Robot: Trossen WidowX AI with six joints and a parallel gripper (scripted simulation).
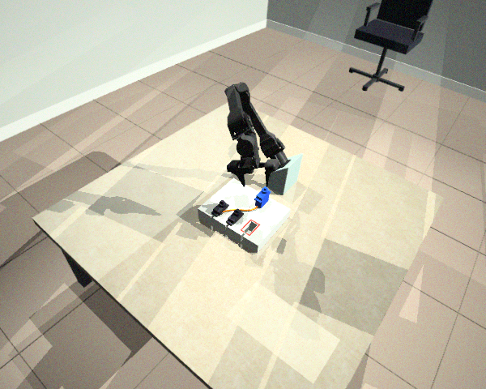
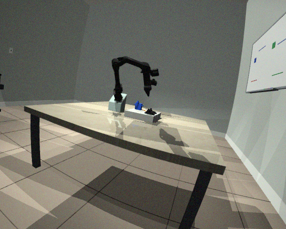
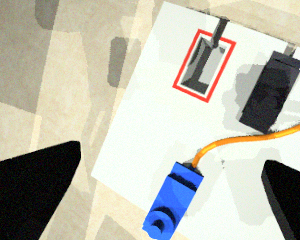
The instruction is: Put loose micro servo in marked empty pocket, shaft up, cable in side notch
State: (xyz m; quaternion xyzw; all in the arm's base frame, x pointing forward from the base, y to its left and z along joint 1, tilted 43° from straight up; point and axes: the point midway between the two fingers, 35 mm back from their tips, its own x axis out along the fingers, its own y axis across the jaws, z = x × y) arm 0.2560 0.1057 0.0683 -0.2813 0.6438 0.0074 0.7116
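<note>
Now: gripper tip 40 mm past the white deck, 40 mm to the left of it and 170 mm above it.
</note>
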